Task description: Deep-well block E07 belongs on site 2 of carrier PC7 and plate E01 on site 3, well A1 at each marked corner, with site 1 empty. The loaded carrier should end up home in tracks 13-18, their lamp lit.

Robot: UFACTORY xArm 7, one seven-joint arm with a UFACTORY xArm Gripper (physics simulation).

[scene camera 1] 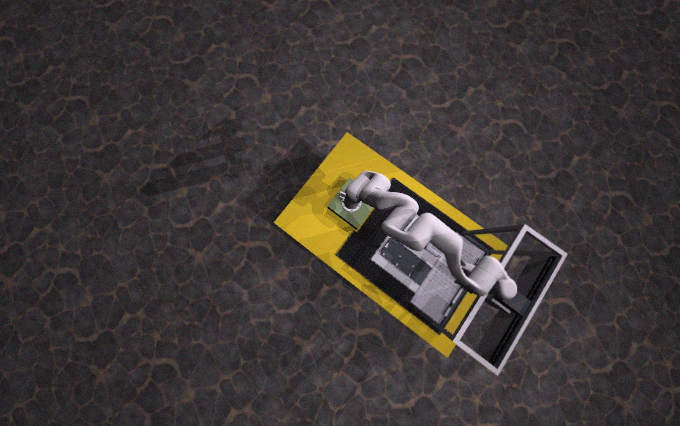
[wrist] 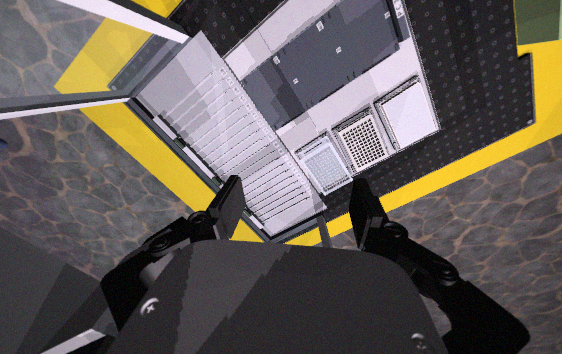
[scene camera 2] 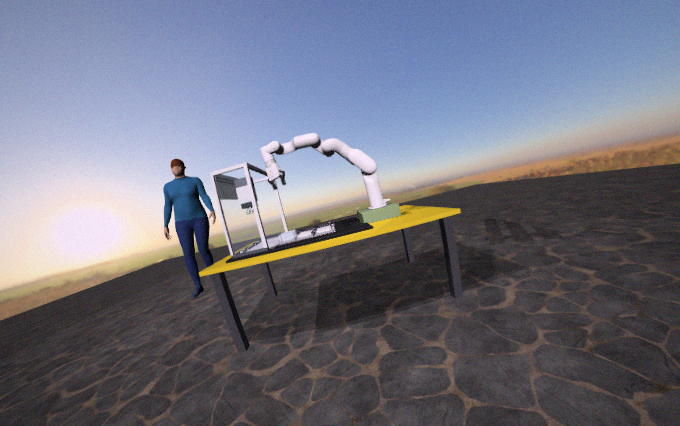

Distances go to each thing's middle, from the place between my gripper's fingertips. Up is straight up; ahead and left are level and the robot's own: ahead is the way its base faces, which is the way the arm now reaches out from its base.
The grey carrier (scene camera 1: 405,260) lies 120 mm behind my hand, 40 mm to the right of it and 330 mm below it.
